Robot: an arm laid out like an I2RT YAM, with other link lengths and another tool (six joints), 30 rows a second.
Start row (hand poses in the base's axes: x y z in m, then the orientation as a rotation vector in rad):
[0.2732, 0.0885, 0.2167, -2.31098, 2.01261, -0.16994]
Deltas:
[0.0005, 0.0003, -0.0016, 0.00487, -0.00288, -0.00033]
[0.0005, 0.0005, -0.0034, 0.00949, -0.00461, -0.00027]
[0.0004, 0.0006, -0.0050, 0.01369, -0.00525, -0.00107]
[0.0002, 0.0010, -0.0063, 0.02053, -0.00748, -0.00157]
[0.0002, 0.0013, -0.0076, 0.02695, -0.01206, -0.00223]
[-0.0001, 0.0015, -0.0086, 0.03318, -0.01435, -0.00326]
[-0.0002, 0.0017, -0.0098, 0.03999, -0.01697, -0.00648]
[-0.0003, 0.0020, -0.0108, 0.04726, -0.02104, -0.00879]
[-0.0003, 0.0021, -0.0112, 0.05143, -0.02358, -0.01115]
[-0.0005, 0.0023, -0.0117, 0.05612, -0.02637, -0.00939]
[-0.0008, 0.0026, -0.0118, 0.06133, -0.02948, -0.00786]
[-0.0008, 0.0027, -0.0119, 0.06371, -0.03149, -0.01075]
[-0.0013, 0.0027, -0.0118, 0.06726, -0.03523, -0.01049]
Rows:
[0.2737, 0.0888, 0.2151, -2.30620, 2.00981, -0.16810]
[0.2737, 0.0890, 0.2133, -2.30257, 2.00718, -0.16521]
[0.2736, 0.0891, 0.2117, -2.29896, 2.00622, -0.16160]
[0.2734, 0.0895, 0.2104, -2.29320, 2.00315, -0.15702]
[0.2734, 0.0898, 0.2091, -2.28625, 1.99935, -0.15552]
[0.2731, 0.0900, 0.2081, -2.28032, 1.99710, -0.15169]
[0.2730, 0.0902, 0.2069, -2.27176, 1.99703, -0.14777]
[0.2729, 0.0905, 0.2059, -2.26302, 1.99503, -0.14495]
[0.2729, 0.0906, 0.2055, -2.25690, 1.99498, -0.14363]
[0.2727, 0.0908, 0.2050, -2.25429, 1.98981, -0.14182]
[0.2724, 0.0911, 0.2049, -2.25098, 1.98456, -0.13984]
[0.2724, 0.0912, 0.2048, -2.24572, 1.98606, -0.13980]
[0.2719, 0.0912, 0.2049, -2.24184, 1.98264, -0.14029]

